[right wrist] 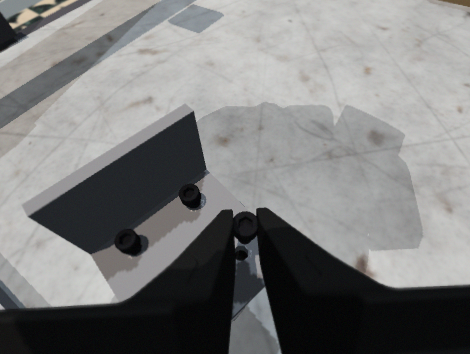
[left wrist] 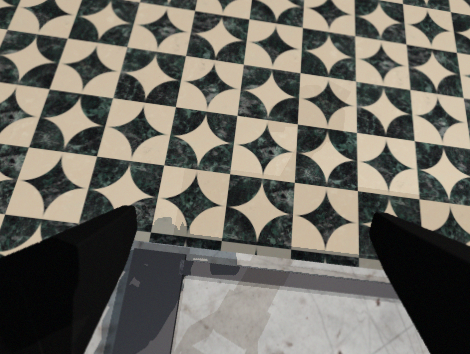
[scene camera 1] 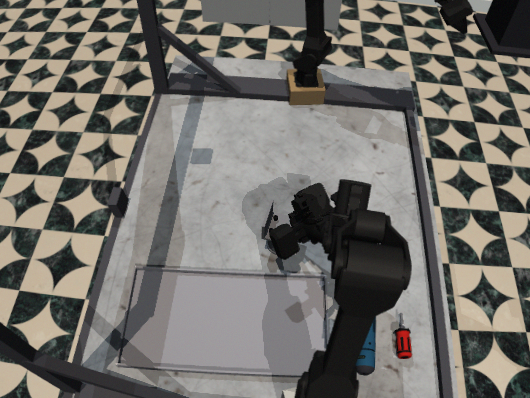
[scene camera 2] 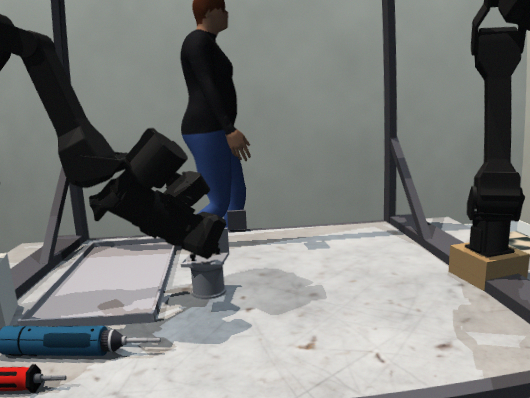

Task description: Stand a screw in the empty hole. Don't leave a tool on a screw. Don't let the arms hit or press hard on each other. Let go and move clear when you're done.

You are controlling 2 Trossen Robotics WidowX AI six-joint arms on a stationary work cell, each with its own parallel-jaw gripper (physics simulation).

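Where they show: left gripper, between the fingertips: (left wrist: 254,220) (scene camera 1: 459,22); right gripper, between the fingertips: (right wrist: 244,219) (scene camera 1: 291,214); left arm's base, origin of its link: (scene camera 1: 305,79) (scene camera 2: 489,249).
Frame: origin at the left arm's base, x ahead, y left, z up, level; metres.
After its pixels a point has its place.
Note:
A grey bracket (scene camera 1: 268,224) @[y -0.148, x 0.501, z 0.026 m] (scene camera 2: 207,282) (right wrist: 112,175) @[y -0.148, x 0.498, z 0.051 m] with an upright wall stands on the table. Two black screws (right wrist: 189,194) @[y -0.131, x 0.480, z 0.021 m] (right wrist: 127,241) @[y -0.142, x 0.513, z 0.021 m] stand upright in its plate near the wall. My right gripper (right wrist: 244,219) @[y -0.097, x 0.487, z 0.039 m] is shut on a third black screw (right wrist: 245,226) @[y -0.095, x 0.490, z 0.041 m] and holds it by the head over the plate's outer part. A small dark spot, which looks like the empty hole (right wrist: 241,255) @[y -0.097, x 0.492, z 0.007 m], shows just below that screw in the right wrist view. The screw's tip is hidden, so its height cannot be told. My left gripper (left wrist: 254,220) @[y 0.319, x 0.144, z 0.293 m] is open and empty, far from the bracket.
A grey tray (scene camera 1: 220,275) @[y -0.256, x 0.579, z -0.049 m] (scene camera 2: 90,320) @[y -0.037, x 0.697, z -0.043 m] lies beside the bracket. A blue power driver (scene camera 1: 367,347) @[y 0.027, x 0.772, z -0.013 m] (scene camera 2: 65,340) @[y 0.057, x 0.710, z -0.022 m] and a red screwdriver (scene camera 1: 403,343) @[y 0.106, x 0.768, z -0.025 m] (scene camera 2: 17,379) @[y 0.124, x 0.754, z -0.031 m] lie on the table. The left arm stands on a wooden block (scene camera 1: 307,95) @[y -0.001, x 0.050, z -0.017 m] (scene camera 2: 467,267) @[y 0.003, x 0.050, z -0.026 m] at the far edge, apart from the right arm.

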